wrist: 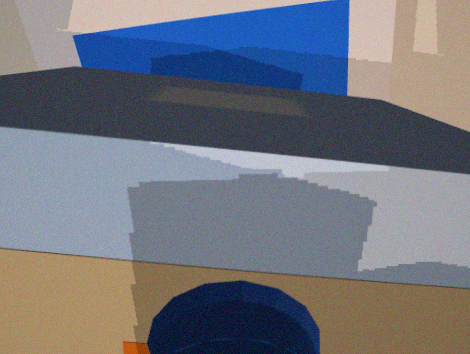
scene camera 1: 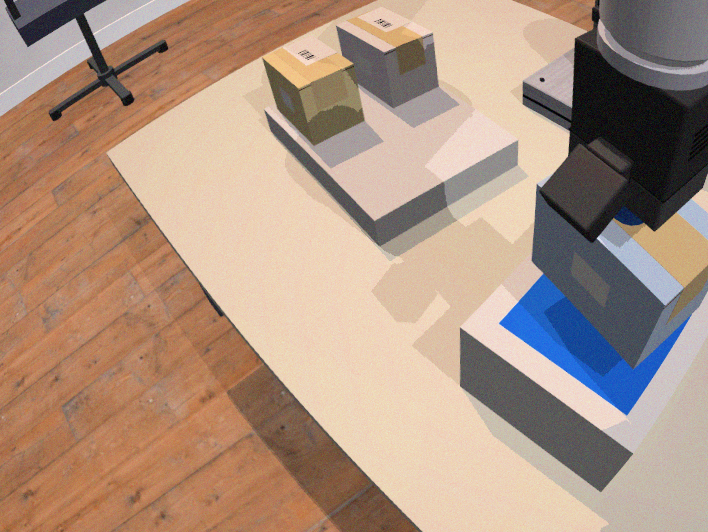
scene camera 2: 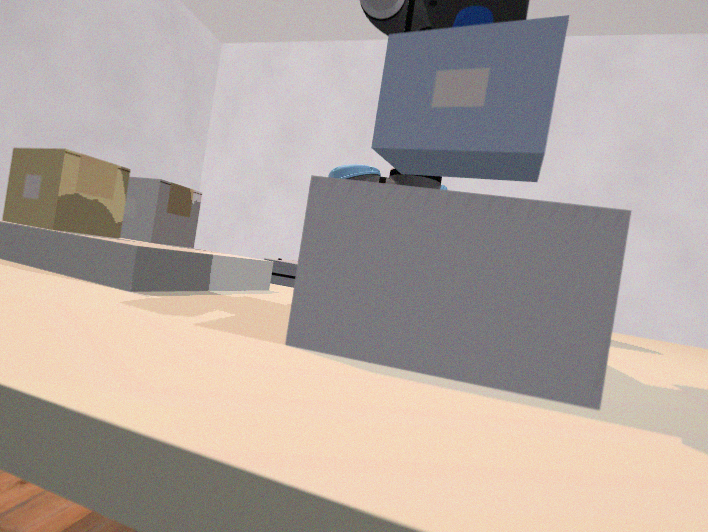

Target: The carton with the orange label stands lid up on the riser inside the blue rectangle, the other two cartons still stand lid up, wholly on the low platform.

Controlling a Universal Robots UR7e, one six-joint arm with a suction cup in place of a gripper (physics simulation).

Observation:
My suction cup (wrist: 240, 309) holds a carton with orange label (scene camera 2: 476, 101), which touches nothing else. The table carries a riser (scene camera 2: 514, 294). Also in view: a low platform (scene camera 1: 402, 165).
The carton with orange label shows as well in the wrist view (wrist: 130, 188) and in scene camera 1 (scene camera 1: 635, 286). The riser also shows in the wrist view (wrist: 351, 55) and in scene camera 1 (scene camera 1: 527, 353). The low platform also shows in scene camera 2 (scene camera 2: 135, 266). The wrist view does not show the low platform: it is out of frame.

